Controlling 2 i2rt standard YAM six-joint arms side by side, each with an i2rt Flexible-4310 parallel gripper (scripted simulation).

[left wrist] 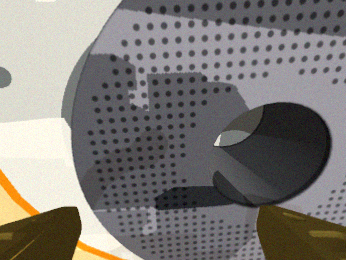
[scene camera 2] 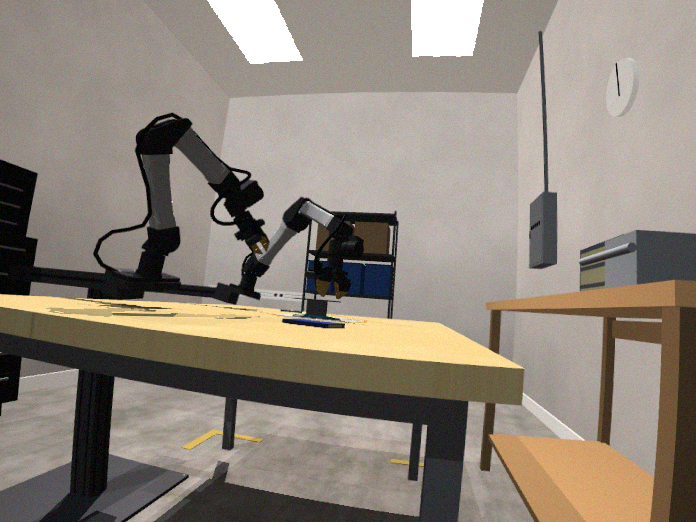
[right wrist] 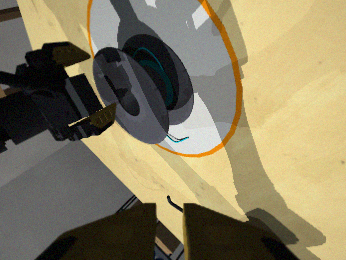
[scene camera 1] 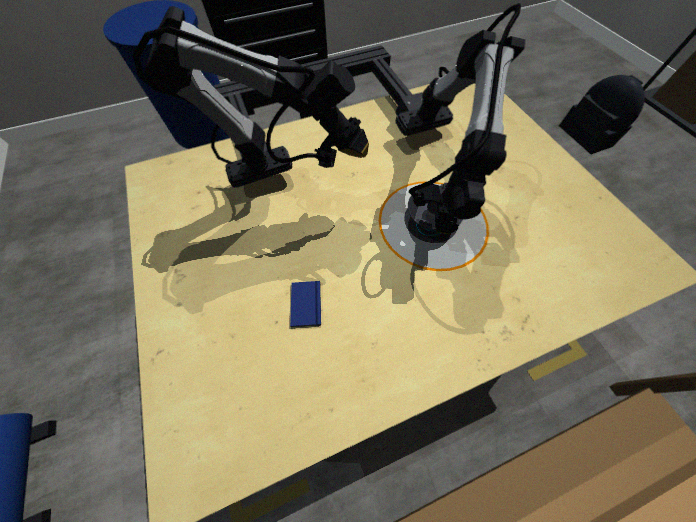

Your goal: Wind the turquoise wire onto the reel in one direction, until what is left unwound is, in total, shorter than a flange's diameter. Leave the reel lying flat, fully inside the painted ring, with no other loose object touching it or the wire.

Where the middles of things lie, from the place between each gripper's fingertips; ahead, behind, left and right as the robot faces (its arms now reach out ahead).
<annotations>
Right now the dark grey reel (scene camera 1: pixel 422 215) is 5 cm below my left hand (scene camera 2: pixel 330 297), 5 cm behind it and 1 cm to the left of it. Round my left hand: blue notebook (scene camera 1: pixel 305 296): 45 cm to the right, 8 cm below, 7 cm ahead.
Right now my right hand (scene camera 1: pixel 364 155) is 180 mm to the right of the dark grey reel, 180 mm above it and 150 mm short of it. Round my right hand: blue notebook (280 mm to the right, 270 mm ahead, 200 mm below).
</annotations>
